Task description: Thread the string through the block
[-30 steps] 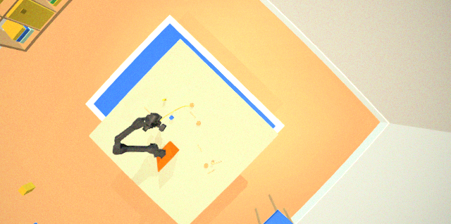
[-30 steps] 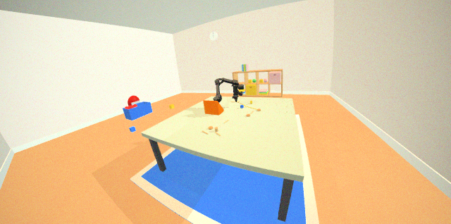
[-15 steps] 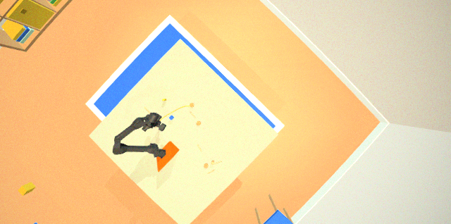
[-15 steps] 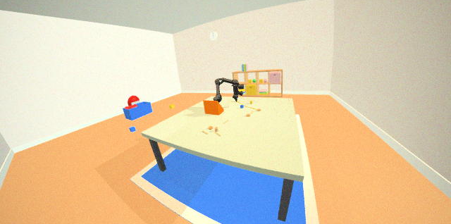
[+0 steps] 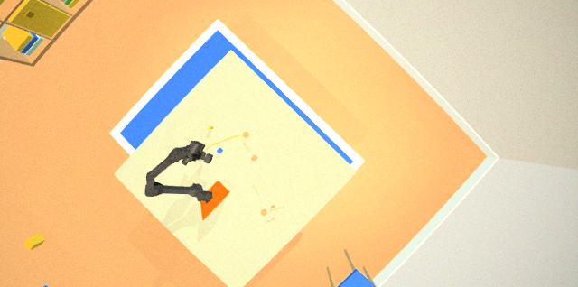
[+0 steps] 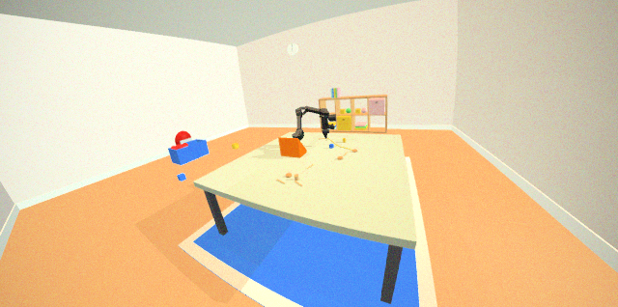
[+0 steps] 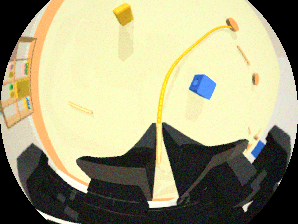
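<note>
The blue block is 70 mm ahead of my gripper tip, 60 mm to the right of it and 50 mm below it. The rest, counted from my gripper tip: yellow cube: 140 mm ahead, 110 mm to the left, 40 mm below.
</note>
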